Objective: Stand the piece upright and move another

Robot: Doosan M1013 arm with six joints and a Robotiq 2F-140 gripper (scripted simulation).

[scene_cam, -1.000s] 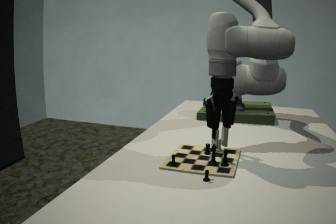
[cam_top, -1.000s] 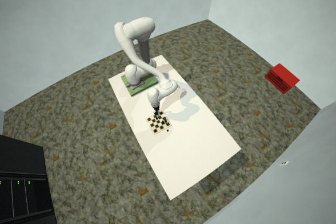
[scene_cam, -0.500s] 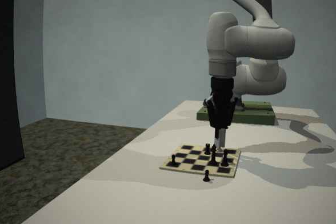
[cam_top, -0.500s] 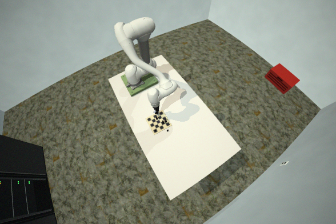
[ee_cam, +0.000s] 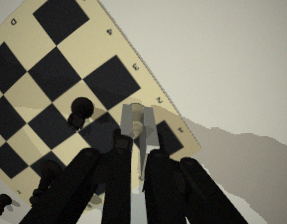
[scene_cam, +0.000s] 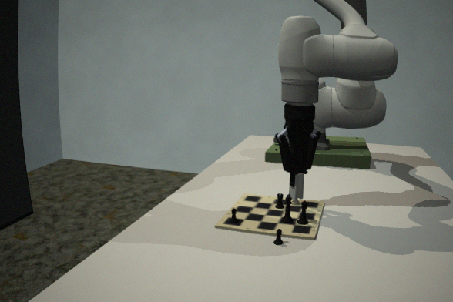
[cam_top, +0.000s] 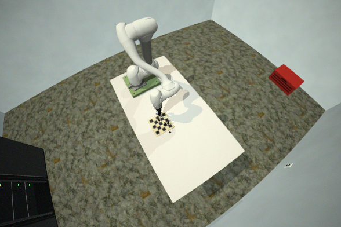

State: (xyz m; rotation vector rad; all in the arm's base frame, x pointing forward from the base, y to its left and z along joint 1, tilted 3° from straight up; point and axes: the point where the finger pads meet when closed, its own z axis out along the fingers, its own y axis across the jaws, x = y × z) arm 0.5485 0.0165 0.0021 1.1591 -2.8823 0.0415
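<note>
Right now the black rook is 4 cm to the right of my hand, 3 cm below it and 3 cm ahead of it. The rest, counted from my hand: white piece 3 cm below; then chessboard 7 cm ahead, 5 cm below, 4 cm to the right.
</note>
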